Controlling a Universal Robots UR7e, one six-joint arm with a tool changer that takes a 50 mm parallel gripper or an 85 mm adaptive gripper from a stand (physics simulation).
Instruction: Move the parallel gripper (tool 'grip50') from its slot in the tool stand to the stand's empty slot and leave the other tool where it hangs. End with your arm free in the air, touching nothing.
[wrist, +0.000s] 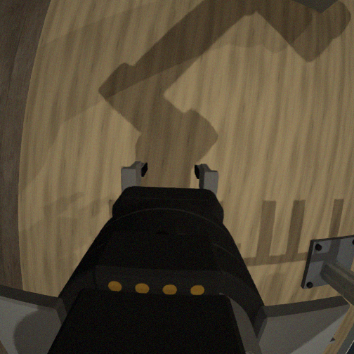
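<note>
The parallel gripper (170, 171) is on my arm and reaches up from the bottom middle of the wrist view. It has a black body with several orange dots and two grey fingers with black pads. The fingers stand apart with bare table showing between them, so it is open. Grey flat plates stick out on both sides of its body. A square foot plate of the tool stand (316, 260), with dark bolts and a slanting post, shows at the lower right, apart from the fingers. The stand's slots and the other tool cannot be made out.
The pale wooden table top (280, 125) lies below, with its curved-looking edge at the left and a darker floor (12, 125) beyond. The arm's shadow crosses the upper part. Bar-shaped shadows lie near the foot plate. A light strip shows at the lower right corner.
</note>
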